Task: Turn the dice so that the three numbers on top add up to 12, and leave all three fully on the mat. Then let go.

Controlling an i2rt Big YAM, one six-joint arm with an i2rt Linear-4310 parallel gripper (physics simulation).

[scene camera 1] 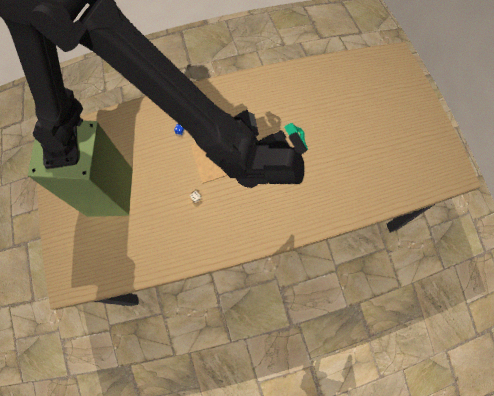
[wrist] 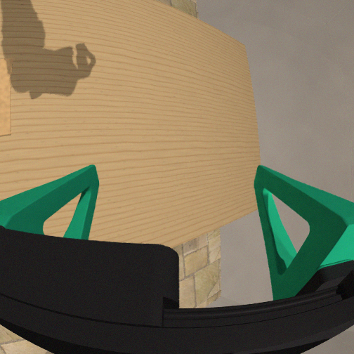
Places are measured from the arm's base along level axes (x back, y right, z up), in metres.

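Pixels of known places: gripper, fingertip midpoint: (scene camera 1: 285, 139); arm's base at its link origin: (scene camera 1: 60, 145).
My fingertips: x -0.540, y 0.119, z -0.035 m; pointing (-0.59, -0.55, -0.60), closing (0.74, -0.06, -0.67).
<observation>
Ahead of a thing's pixels: the offset from my fingertips to its top centre. Level surfaces: height alone.
A blue die @[dz -0.284, dx +0.264, dy -0.268 m] (scene camera 1: 179, 129) lies on the table to the left of the mat in the scene view, close to the arm. A white die @[dz -0.284, dx +0.255, dy -0.021 m] (scene camera 1: 196, 196) lies on the table just below the mat's near-left corner. Their top numbers are too small to read. The light orange mat @[dz -0.306, dx +0.162, dy -0.140 m] (scene camera 1: 206, 171) (wrist: 5, 107) is partly covered by the arm in the scene view, and a strip of it shows at the left edge of the wrist view. A third die does not show in either view. My gripper (wrist: 176, 173) is open and empty, raised above the table to the right of the mat.
The wooden table @[dz -0.310 m] (scene camera 1: 350, 175) (wrist: 165, 110) has its far edge in the wrist view. The green pedestal (scene camera 1: 107, 175) under the arm's base stands at the table's left end. The arm's shadow falls across the table beside the mat.
</observation>
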